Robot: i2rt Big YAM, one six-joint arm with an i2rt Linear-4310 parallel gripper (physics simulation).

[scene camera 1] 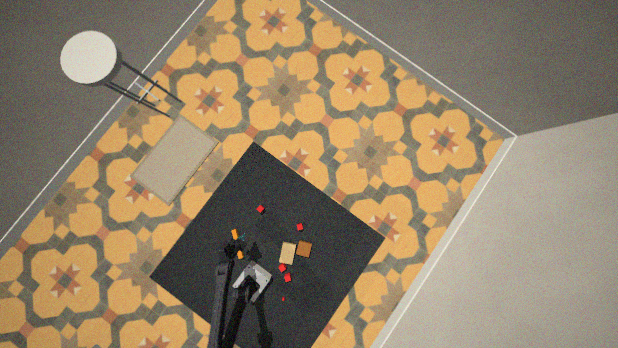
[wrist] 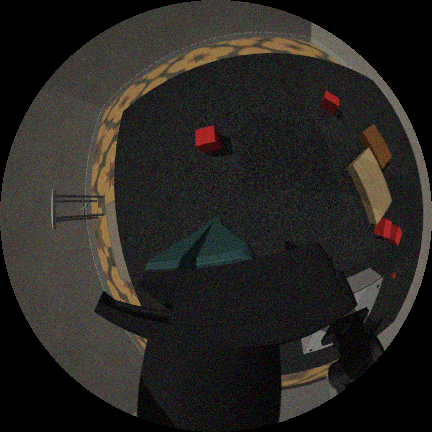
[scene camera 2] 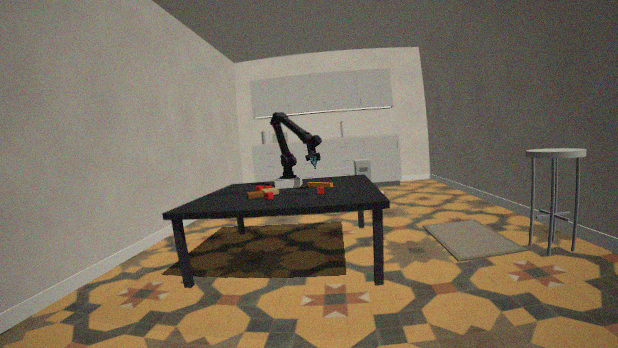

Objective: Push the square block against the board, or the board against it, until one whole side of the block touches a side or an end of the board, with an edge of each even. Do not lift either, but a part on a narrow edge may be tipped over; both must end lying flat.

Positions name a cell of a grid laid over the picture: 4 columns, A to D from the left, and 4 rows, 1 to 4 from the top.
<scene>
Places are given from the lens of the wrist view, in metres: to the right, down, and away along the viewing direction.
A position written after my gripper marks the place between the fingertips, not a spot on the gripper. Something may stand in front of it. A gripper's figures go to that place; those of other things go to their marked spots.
my gripper (wrist: C3): 0.00, 0.01, 0.12
light wooden board (wrist: D2): 0.31, -0.09, 0.15
brown square block (wrist: D2): 0.38, -0.19, 0.12
The marked spots on the light wooden board and the brown square block are 0.12 m apart.
</scene>
